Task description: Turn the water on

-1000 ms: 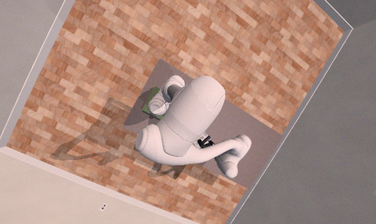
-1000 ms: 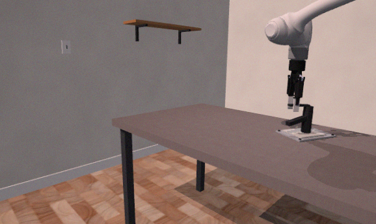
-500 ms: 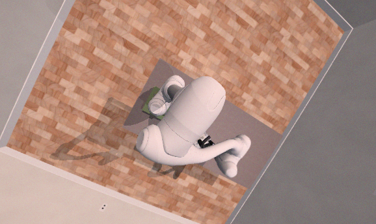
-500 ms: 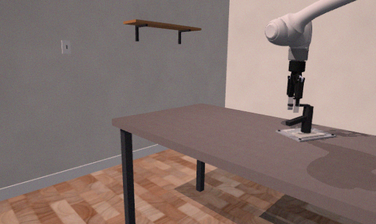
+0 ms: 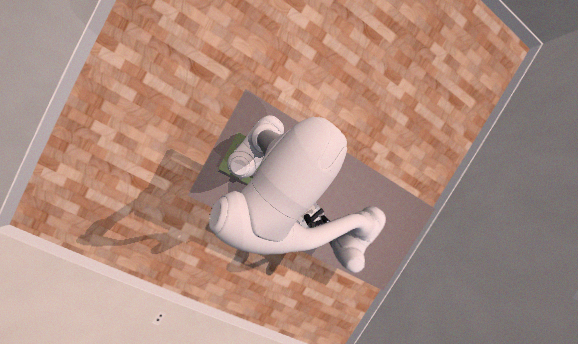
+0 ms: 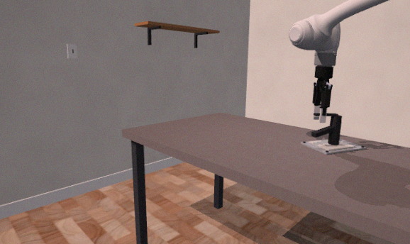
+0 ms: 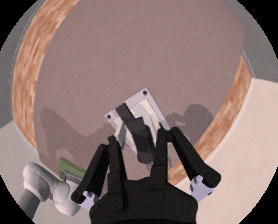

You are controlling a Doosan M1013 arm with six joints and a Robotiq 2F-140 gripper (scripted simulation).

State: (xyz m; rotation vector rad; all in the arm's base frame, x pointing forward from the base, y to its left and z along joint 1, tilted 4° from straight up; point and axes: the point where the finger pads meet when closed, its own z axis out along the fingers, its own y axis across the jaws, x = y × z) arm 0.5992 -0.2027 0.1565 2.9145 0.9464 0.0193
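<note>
The lever lies 20 mm behind my hand and 20 mm to the right of it. Also, from my hand: black tap: 50 mm behind, 30 mm to the right, 50 mm below.
</note>
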